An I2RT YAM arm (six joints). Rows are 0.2 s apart.
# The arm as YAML. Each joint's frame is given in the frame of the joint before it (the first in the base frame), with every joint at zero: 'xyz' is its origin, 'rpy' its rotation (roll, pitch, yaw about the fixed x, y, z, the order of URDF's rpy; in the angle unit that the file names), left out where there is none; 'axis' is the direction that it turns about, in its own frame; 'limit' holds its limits. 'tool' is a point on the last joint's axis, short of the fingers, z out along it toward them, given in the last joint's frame.
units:
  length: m
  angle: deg
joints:
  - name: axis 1
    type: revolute
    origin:
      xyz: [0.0, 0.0, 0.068]
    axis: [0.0, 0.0, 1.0]
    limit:
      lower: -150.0
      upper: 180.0
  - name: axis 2
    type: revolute
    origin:
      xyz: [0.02, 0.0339, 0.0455]
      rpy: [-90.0, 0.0, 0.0]
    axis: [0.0, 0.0, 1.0]
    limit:
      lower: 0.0
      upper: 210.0
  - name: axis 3
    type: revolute
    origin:
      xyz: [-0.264, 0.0, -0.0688]
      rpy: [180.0, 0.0, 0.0]
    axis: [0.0, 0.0, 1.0]
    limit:
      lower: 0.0
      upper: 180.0
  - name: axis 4
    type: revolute
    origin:
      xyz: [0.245, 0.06, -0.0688]
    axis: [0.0, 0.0, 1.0]
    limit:
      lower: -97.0
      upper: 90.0
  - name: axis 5
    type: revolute
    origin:
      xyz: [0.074, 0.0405, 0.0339]
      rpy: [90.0, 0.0, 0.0]
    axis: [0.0, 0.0, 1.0]
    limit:
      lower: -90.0
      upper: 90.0
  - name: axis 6
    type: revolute
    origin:
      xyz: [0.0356, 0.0, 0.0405]
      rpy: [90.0, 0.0, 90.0]
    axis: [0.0, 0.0, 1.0]
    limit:
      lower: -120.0
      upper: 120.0
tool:
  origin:
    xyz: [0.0, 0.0, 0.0]
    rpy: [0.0, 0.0, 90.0]
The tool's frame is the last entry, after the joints.
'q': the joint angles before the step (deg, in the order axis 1, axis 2, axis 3, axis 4, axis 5, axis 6). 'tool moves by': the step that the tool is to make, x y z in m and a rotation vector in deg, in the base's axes. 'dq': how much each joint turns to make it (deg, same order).
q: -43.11 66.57 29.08 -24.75 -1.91 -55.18
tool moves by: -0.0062 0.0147 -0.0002 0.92 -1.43 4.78
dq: 1.45 -4.42 -2.39 -1.72 -3.01 -2.17
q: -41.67 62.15 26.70 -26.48 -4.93 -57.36
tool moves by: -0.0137 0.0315 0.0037 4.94 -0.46 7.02
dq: 4.30 -8.83 -2.24 -9.45 -4.88 -0.60
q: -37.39 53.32 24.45 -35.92 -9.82 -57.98
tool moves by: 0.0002 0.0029 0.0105 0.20 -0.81 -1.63
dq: 1.06 -1.84 1.64 -2.50 0.58 2.74
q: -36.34 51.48 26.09 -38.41 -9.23 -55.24
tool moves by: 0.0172 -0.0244 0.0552 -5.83 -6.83 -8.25
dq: -2.35 2.06 11.28 0.39 3.44 4.86
